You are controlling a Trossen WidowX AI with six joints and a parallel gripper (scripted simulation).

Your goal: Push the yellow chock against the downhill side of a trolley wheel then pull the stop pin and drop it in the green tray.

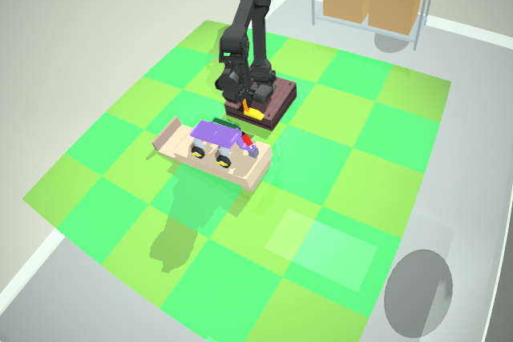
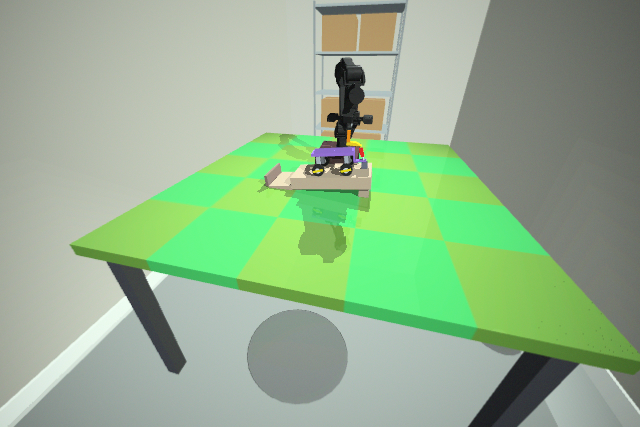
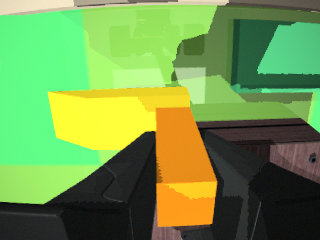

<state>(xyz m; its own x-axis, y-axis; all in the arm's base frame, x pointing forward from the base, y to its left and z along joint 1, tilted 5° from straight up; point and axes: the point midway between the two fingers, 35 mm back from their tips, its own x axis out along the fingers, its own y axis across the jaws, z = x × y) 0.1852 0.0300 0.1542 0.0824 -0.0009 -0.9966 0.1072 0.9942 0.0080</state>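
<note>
My gripper tip is now 12 cm short of the stop pin, 6 cm to the right of it and 4 cm above it. From my gripper tip the other things lie so: raised end wall: 10 cm ahead, 32 cm to the right, 14 cm below; then beige ramp: 12 cm ahead, 6 cm to the right, 12 cm below; then purple trolley: 13 cm ahead, 5 cm to the right, 6 cm below.
</note>
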